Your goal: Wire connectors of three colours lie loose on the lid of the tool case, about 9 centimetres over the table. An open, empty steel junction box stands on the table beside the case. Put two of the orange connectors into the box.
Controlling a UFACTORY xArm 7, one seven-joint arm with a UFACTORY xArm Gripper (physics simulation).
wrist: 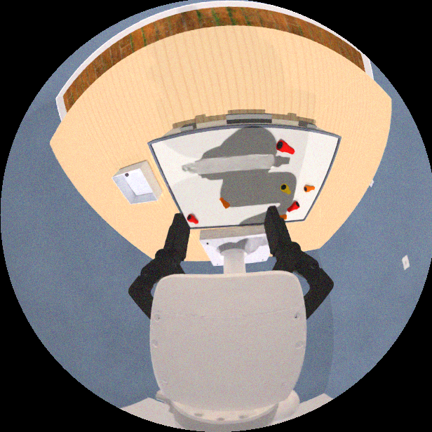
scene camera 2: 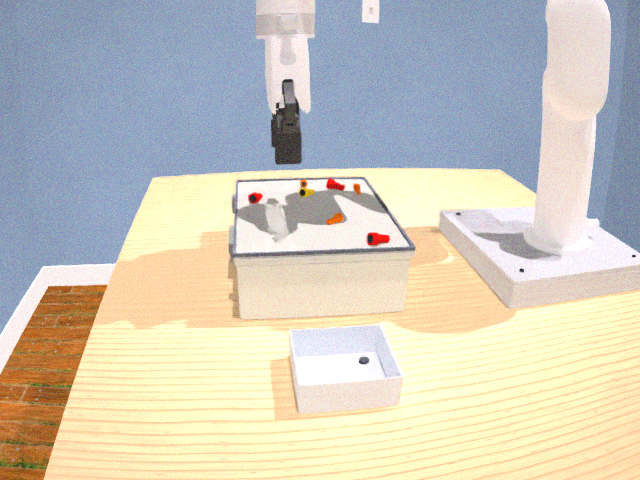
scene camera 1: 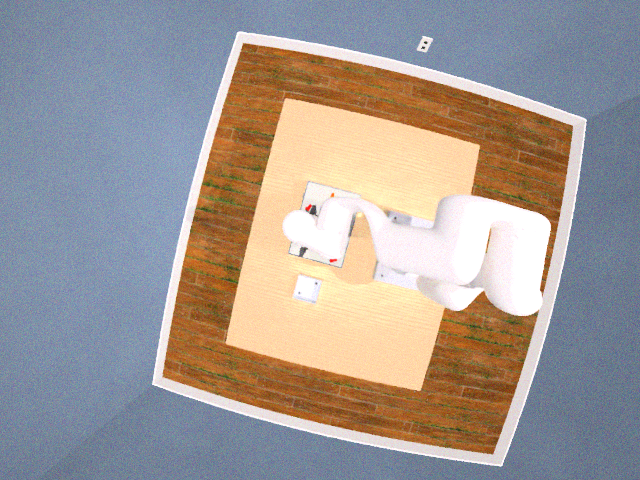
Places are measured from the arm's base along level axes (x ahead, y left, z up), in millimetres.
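Pixels of known places: gripper, fingertip midpoint: (scene camera 2: 285,154); arm's base at its link origin: (scene camera 2: 556,241).
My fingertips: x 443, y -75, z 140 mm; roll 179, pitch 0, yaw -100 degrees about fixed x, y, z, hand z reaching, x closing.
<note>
For each thing: its top centre in the pictures, then the offset to it from my fingertips.
- tool case at its top centre: (scene camera 2: 308,207) (scene camera 1: 323,223) dx -43, dy -40, dz -91 mm
- second orange connector at its top centre: (scene camera 2: 303,178) (scene camera 1: 332,195) dx -69, dy -153, dz -82 mm
- third orange connector at its top centre: (scene camera 2: 357,185) dx -142, dy -99, dz -82 mm
- steel junction box at its top centre: (scene camera 2: 343,352) (scene camera 1: 307,289) dx +1, dy +236, dz -147 mm
- yellow connector at its top centre: (scene camera 2: 307,186) dx -60, dy -101, dz -79 mm
- third red connector at its top centre: (scene camera 2: 256,191) (scene camera 1: 308,207) dx +20, dy -98, dz -78 mm
The tool case (scene camera 1: 316,191) (scene camera 2: 320,284) (wrist: 175,155) bears the connectors on its white lid. One orange connector (scene camera 2: 334,219) (wrist: 224,203) lies near the lid's middle. A second orange connector (scene camera 1: 332,195) (scene camera 2: 303,183) (wrist: 309,188) lies near the far edge. A third orange connector (scene camera 2: 357,189) (wrist: 283,217) lies near the edge facing the robot base, partly hidden by a finger in the wrist view. The steel junction box (scene camera 1: 307,289) (scene camera 2: 348,396) (wrist: 137,182) is open and empty. My gripper (scene camera 2: 287,155) (wrist: 225,217) is open and empty, above the lid; the arm mostly hides it in scene camera 1.
A yellow connector (scene camera 2: 306,192) (wrist: 285,189) lies beside a red connector (scene camera 2: 335,184) (wrist: 293,206). Another red connector (scene camera 1: 332,260) (scene camera 2: 378,238) (wrist: 192,219) lies at the corner nearest box and base. A third red connector (scene camera 1: 308,207) (scene camera 2: 254,197) (wrist: 285,146) lies near the latch side.
</note>
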